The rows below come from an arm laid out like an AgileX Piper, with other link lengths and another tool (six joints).
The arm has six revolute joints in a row. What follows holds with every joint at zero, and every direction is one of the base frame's. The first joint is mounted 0.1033 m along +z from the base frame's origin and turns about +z. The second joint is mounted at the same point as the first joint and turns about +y. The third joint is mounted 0.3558 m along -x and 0.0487 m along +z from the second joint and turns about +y. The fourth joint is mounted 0.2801 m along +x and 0.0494 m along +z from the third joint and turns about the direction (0.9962, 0, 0.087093). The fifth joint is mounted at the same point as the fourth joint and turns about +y. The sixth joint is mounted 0.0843 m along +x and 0.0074 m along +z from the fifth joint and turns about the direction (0.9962, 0, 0.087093). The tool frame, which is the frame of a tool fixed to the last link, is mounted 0.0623 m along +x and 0.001 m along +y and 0.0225 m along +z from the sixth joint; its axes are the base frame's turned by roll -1.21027, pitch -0.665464 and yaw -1.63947 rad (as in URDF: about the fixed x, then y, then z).
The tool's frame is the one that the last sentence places.
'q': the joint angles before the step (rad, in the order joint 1, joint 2, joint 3, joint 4, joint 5, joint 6). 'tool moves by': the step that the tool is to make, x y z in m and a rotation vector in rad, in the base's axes. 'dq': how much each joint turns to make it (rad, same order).
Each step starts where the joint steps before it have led.
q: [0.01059, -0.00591, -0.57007, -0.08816, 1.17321, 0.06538]
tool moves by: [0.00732, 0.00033, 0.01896, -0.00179, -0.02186, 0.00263]
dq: [-0.00001, 0.05418, -0.03843, 0.00001, -0.03774, 0.00000]
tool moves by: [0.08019, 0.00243, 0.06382, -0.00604, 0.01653, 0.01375]
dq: [0.00000, 0.35080, -0.12836, 0.00000, -0.20635, 0.00388]
